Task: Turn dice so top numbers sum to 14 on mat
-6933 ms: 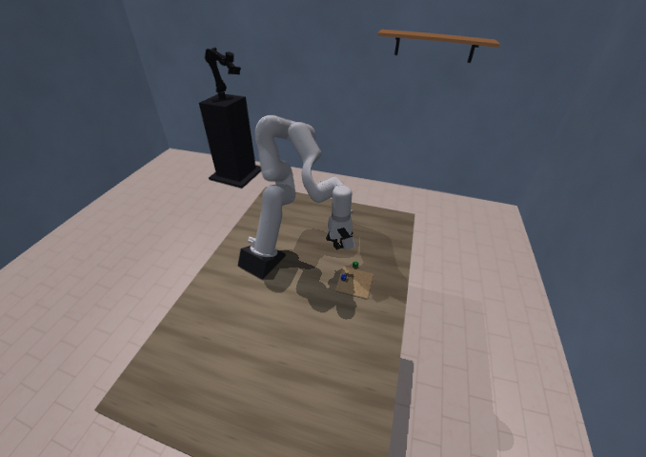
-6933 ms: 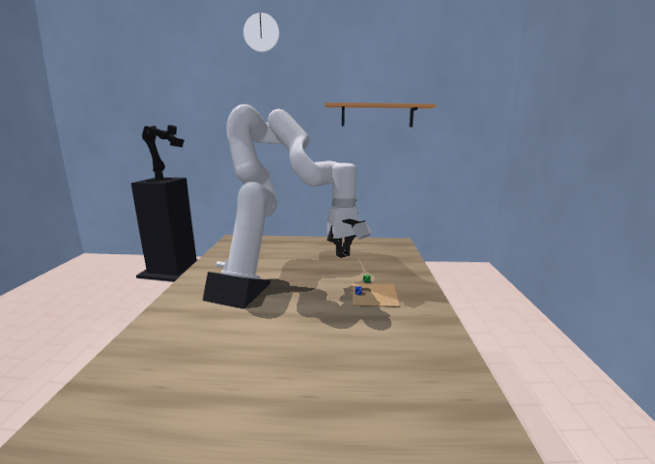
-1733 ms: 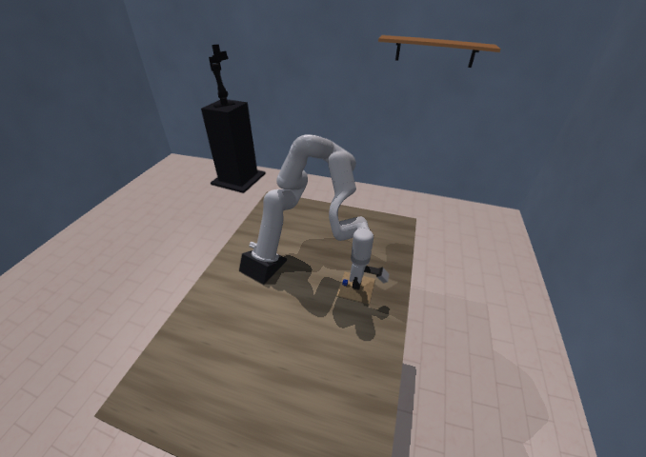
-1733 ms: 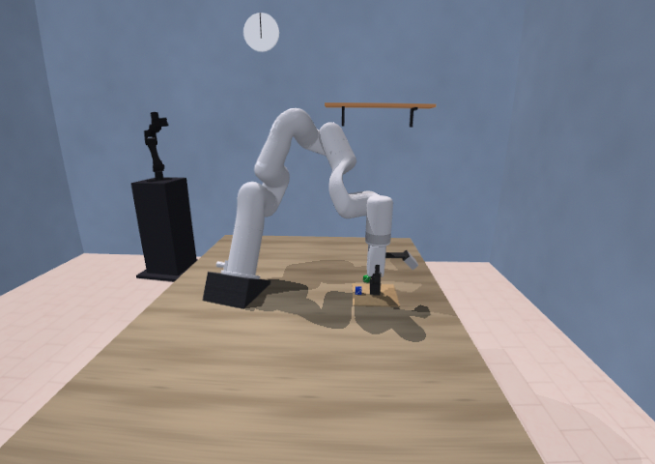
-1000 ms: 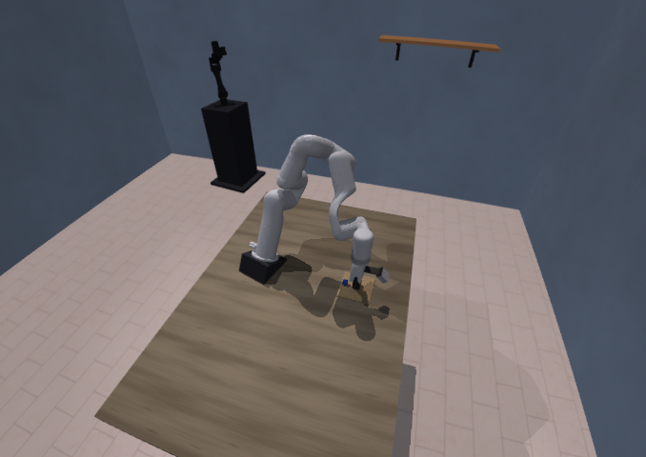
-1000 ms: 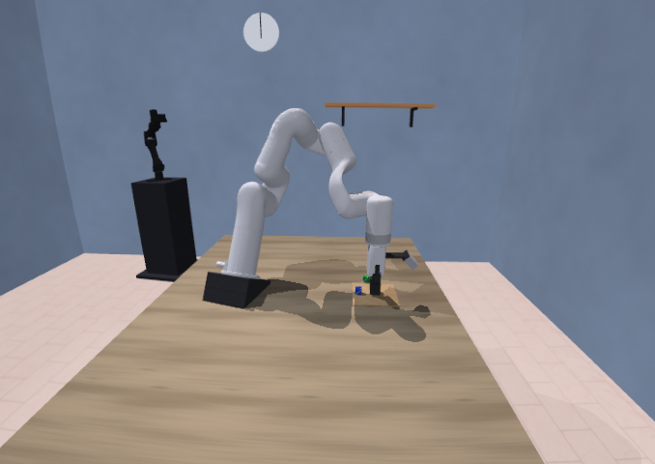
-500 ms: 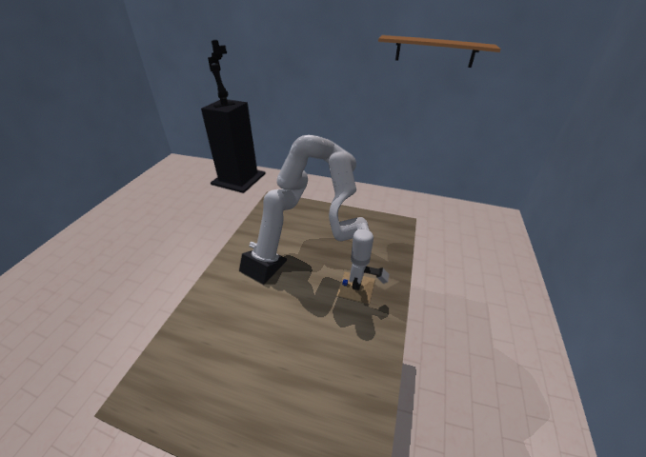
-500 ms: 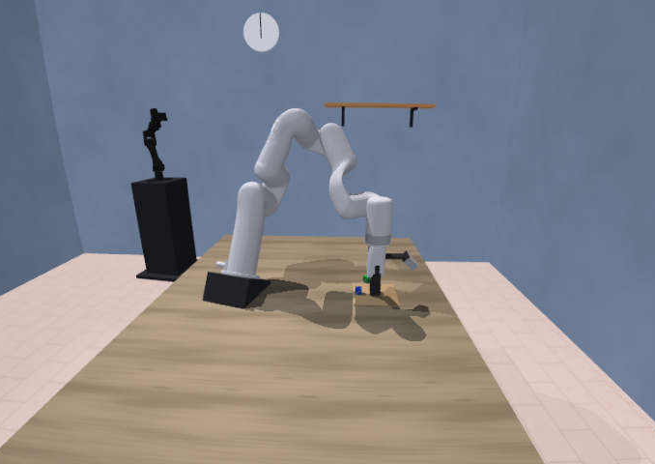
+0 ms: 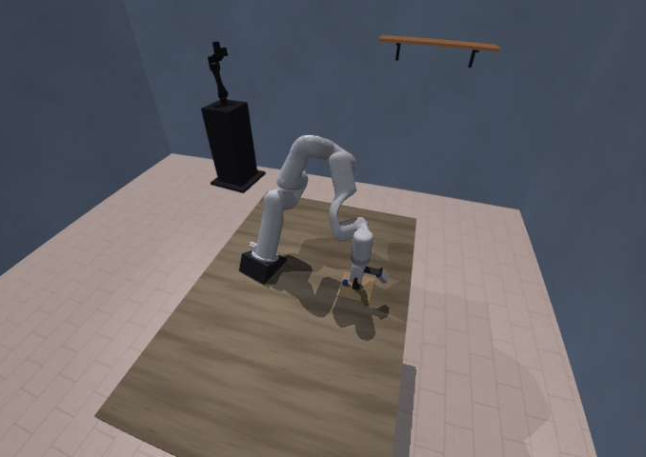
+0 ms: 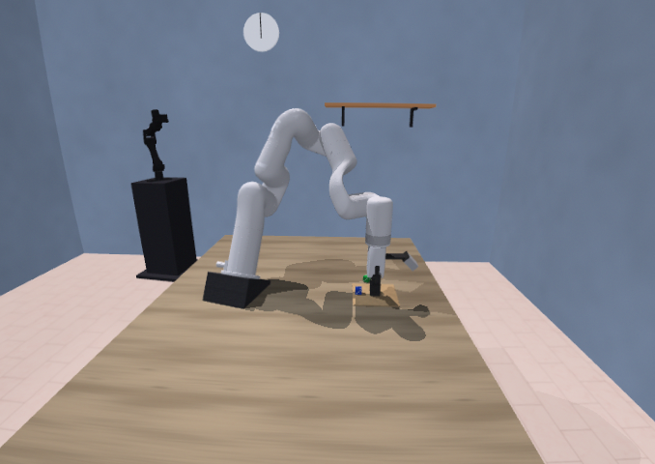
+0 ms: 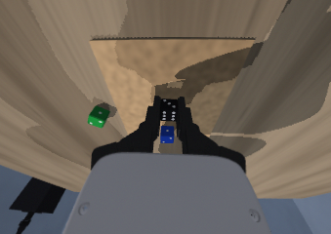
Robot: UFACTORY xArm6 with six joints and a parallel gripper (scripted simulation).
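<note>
The black die lies 1 cm below my hand. The rest, counted from my hand: tan mat (2 cm below); then blue die (5 cm behind, 1 cm below); then green die (3 cm behind, 9 cm to the left, 2 cm below).
</note>
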